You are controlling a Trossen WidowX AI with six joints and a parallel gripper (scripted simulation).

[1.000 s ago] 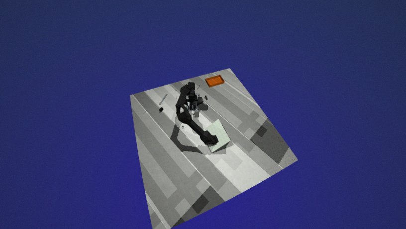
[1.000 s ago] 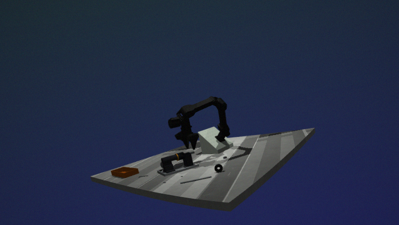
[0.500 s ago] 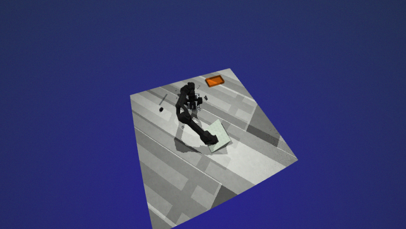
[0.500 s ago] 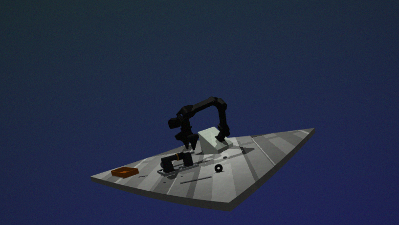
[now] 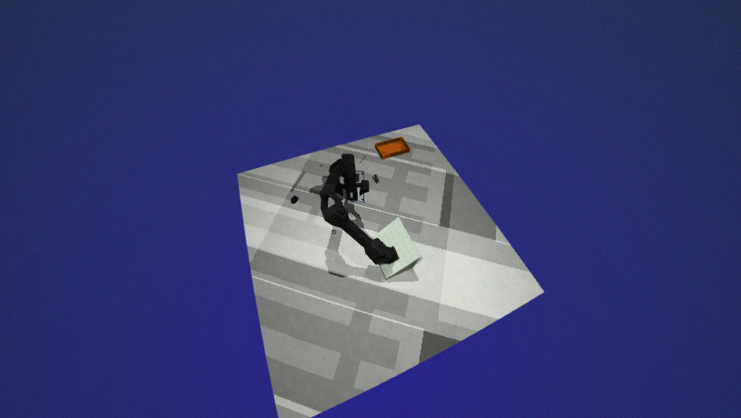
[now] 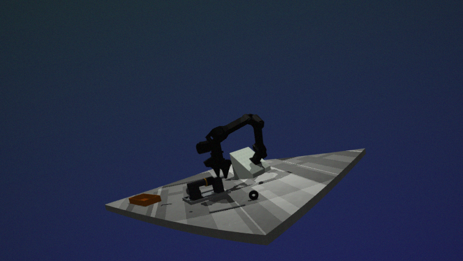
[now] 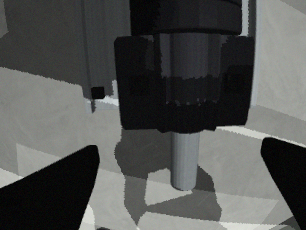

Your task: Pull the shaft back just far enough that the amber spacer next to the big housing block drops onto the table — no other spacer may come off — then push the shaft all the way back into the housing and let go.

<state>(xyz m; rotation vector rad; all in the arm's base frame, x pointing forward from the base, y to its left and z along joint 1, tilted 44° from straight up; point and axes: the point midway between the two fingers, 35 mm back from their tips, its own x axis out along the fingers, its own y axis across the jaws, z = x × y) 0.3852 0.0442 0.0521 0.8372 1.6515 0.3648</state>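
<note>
The grey shaft lies 50 mm ahead of my gripper tip and 20 mm to the right of it. Round my gripper tip: orange tray 390 mm to the right, 310 mm ahead, 70 mm below; then thin amber spacer 100 mm ahead, 30 mm to the right.
</note>
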